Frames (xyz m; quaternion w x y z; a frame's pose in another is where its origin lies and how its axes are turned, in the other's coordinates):
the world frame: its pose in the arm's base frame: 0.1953 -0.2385 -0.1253 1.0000 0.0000 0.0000 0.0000
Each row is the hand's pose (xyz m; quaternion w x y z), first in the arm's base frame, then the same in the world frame.
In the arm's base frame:
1: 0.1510 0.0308 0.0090 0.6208 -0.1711 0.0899 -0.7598
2: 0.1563 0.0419 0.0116 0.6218 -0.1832 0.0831 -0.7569
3: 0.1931 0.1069 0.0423 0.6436 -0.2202 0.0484 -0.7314
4: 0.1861 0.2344 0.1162 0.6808 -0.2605 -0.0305 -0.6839
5: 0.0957 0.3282 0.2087 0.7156 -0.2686 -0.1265 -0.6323
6: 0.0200 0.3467 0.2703 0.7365 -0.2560 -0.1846 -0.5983
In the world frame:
1: -0.0443 0.2693 0.1343 0.6208 -0.1711 0.0899 -0.7598
2: -0.0390 0.2804 0.1369 0.6218 -0.1832 0.0831 -0.7569
3: -0.0022 0.3454 0.1676 0.6436 -0.2202 0.0484 -0.7314
4: -0.0092 0.4729 0.2415 0.6808 -0.2605 -0.0305 -0.6839
5: -0.0996 0.5667 0.3340 0.7156 -0.2686 -0.1265 -0.6323
6: -0.1753 0.5852 0.3956 0.7365 -0.2560 -0.1846 -0.5983

